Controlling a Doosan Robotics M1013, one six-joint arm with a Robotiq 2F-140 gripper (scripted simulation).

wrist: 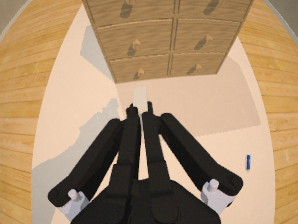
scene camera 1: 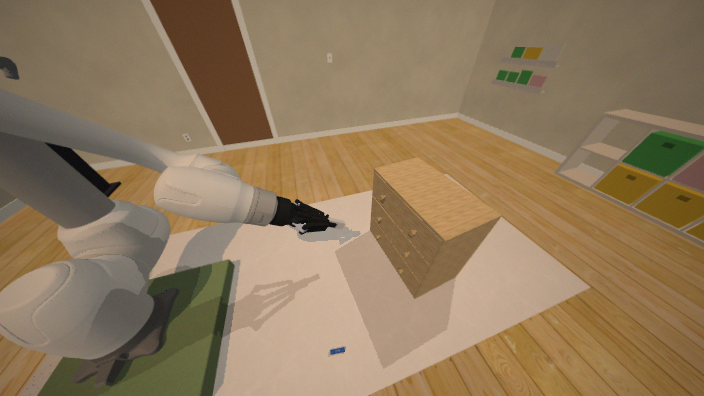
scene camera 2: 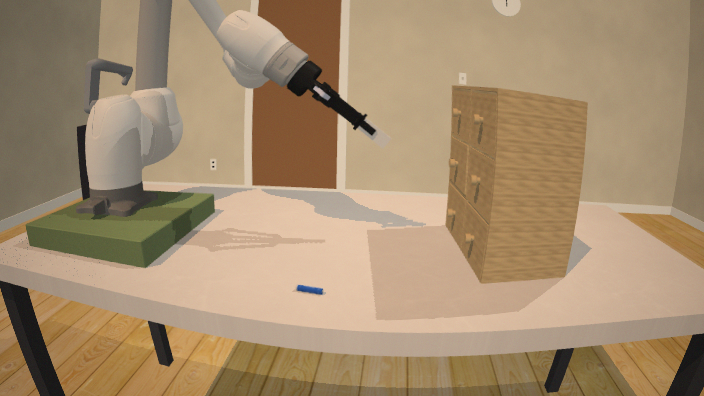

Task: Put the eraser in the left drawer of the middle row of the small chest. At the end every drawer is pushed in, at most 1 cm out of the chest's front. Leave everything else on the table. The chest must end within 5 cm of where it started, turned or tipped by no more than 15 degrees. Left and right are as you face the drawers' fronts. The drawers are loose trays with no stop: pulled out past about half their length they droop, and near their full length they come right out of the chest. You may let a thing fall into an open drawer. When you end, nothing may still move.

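My gripper (scene camera 2: 386, 143) is visible, also in the wrist view as the gripper (wrist: 141, 95) and in scene camera 1 as the gripper (scene camera 1: 342, 225). A small wooden chest (scene camera 2: 539, 154) is visible too; scene camera 1 likewise shows the chest (scene camera 1: 461, 220).
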